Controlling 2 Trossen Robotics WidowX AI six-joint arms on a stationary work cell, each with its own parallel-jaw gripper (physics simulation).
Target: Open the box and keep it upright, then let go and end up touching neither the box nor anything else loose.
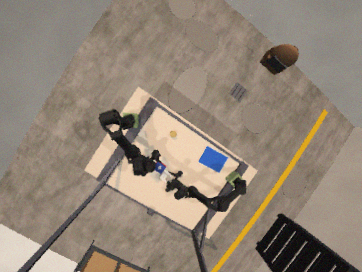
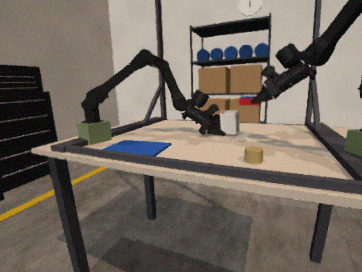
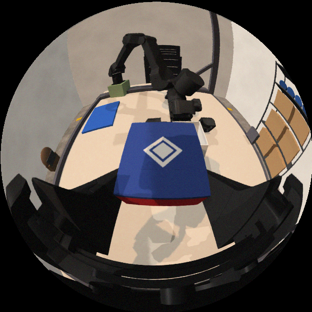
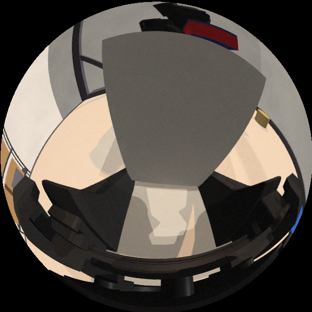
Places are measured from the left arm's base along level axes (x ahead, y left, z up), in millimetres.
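Where they show: left gripper, fingertip midpoint: [image 1: 158, 166] [image 2: 252, 102]; right gripper, fingertip midpoint: [image 1: 165, 174] [image 2: 226, 133]; left arm's base, origin of the base link: [image 1: 129, 120]; right arm's base, origin of the base link: [image 1: 237, 182] [image 2: 93, 121].
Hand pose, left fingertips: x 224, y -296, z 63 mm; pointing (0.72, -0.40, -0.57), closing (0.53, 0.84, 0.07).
Things, the pixels of their centre, and the offset from my left fingertips.
- white box, body centre: [image 2: 229, 122] [image 1: 165, 175] dy -99, dx +50, dz -87 mm
- lid, body centre: [image 2: 250, 100] [image 1: 159, 167] dy -4, dx +4, dz +9 mm
- blue mat, body centre: [image 2: 136, 147] [image 1: 213, 159] dy +29, dx +438, dz -140 mm
- small tan cylinder, body centre: [image 2: 253, 154] [image 1: 173, 133] dy +217, dx +91, dz -127 mm
The white box [image 1: 165, 175] [image 2: 230, 121] [image 3: 203, 136] [image 4: 175, 110] is open at the top and upright, low over or on the table; a gap beneath it cannot be judged. My right gripper [image 1: 171, 179] [image 2: 221, 131] [image 4: 165, 169] is shut on the box. The lid [image 1: 160, 168] [image 2: 245, 101] [image 3: 162, 150] [image 4: 212, 36], blue on top with a white diamond and red sides, is off the box. My left gripper [image 1: 155, 165] [image 2: 258, 99] [image 3: 161, 171] is shut on the lid and holds it level, higher than the box and to one side.
A blue mat [image 1: 213, 159] [image 2: 137, 147] [image 3: 101, 117] and a small tan cylinder [image 1: 173, 134] [image 2: 253, 154] [image 4: 262, 118] lie on the table [image 1: 125, 117] [image 2: 200, 159]. Dark rails edge the table. A shelf rack [image 2: 270, 40] stands behind it.
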